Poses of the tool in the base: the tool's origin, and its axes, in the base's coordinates. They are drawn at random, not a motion.
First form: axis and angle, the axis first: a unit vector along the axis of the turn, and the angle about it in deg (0 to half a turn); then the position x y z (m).
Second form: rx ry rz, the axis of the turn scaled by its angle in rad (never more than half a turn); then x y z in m. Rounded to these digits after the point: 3 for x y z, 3 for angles.
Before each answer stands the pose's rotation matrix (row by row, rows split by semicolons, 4 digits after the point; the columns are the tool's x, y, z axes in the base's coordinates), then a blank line. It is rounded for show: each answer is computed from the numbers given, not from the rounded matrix.
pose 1, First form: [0.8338 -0.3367 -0.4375 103.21 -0.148 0.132 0.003]
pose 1, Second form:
0.6256 0.0810 -0.7759; -0.7708 -0.0892 -0.6308; -0.1204 0.9927 0.0066

[1.502 -0.607 -0.788 -0.148 0.132 0.003]
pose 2, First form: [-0.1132 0.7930 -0.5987 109.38 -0.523 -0.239 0.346]
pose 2, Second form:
-0.3148 0.4452 0.8383; -0.6843 0.5056 -0.5255; -0.6578 -0.7390 0.1455

[-0.216 1.514 -1.143 -0.523 -0.239 0.346]
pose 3, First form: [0.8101 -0.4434 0.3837 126.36 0.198 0.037 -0.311]
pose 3, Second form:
0.4524 -0.8811 0.1380; -0.2631 -0.2797 -0.9233; 0.8521 0.3814 -0.3584

[1.787 -0.978 0.846 0.198 0.037 -0.311]
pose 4, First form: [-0.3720 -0.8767 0.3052 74.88 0.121 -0.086 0.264]
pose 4, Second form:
0.3631 -0.0536 -0.9302; 0.5356 0.8289 0.1613; 0.7624 -0.5568 0.3297

[-0.486 -1.146 0.399 0.121 -0.086 0.264]
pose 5, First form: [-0.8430 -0.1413 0.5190 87.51 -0.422 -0.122 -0.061]
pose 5, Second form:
0.7232 -0.4046 -0.5597; 0.6325 0.0625 0.7721; -0.2774 -0.9124 0.3011

[-1.288 -0.216 0.793 -0.422 -0.122 -0.061]
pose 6, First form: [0.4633 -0.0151 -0.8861 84.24 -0.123 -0.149 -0.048]
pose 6, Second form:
0.2935 0.8753 -0.3843; -0.8879 0.1006 -0.4489; -0.3543 0.4730 0.8067

[0.681 -0.022 -1.303 -0.123 -0.149 -0.048]
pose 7, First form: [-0.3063 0.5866 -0.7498 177.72 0.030 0.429 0.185]
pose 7, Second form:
-0.8117 -0.3293 0.4824; -0.3890 -0.3114 -0.8670; 0.4358 -0.8914 0.1246

[-0.950 1.819 -2.326 0.030 0.429 0.185]
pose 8, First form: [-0.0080 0.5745 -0.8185 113.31 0.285 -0.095 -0.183]
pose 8, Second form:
-0.3956 0.7453 0.5367; -0.7581 0.0649 -0.6489; -0.5185 -0.6636 0.5393

[-0.016 1.136 -1.619 0.285 -0.095 -0.183]
